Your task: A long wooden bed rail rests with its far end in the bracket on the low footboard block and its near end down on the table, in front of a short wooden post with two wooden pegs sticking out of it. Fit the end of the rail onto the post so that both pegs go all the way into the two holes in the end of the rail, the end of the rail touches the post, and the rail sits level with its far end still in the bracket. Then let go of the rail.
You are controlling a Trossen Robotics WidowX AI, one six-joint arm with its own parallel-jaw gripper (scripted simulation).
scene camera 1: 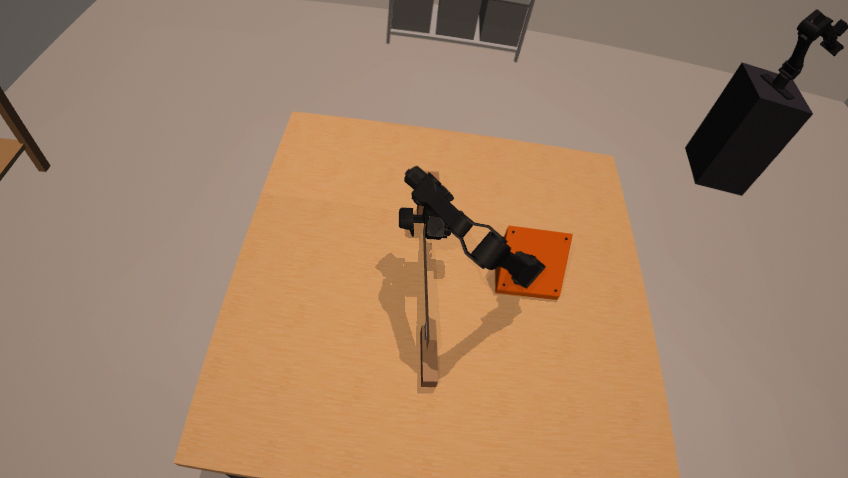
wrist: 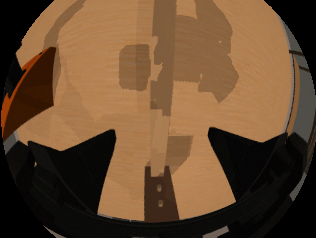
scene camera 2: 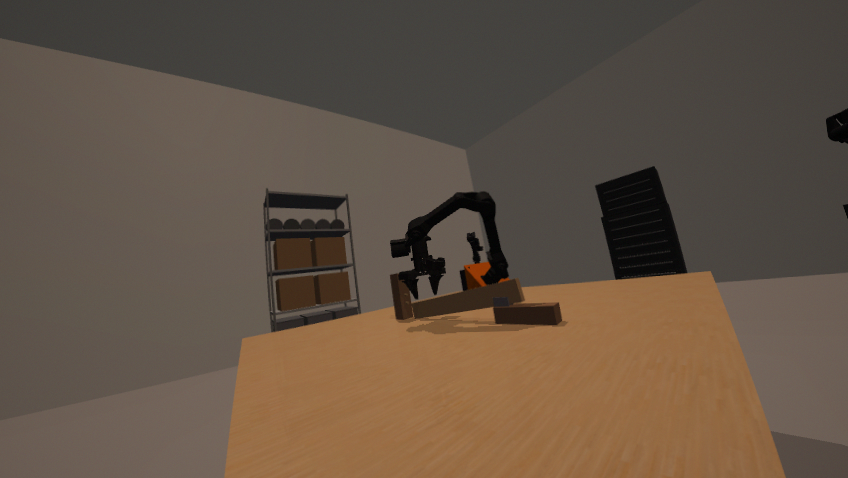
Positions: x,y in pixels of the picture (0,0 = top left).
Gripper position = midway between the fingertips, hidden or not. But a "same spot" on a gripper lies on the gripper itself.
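Labels:
Scene camera 2, the wrist view and scene camera 1 show my gripper, in the last of these at (428,236). For my gripper, (scene camera 2: 435,278) and (wrist: 77,175) are the same spot.

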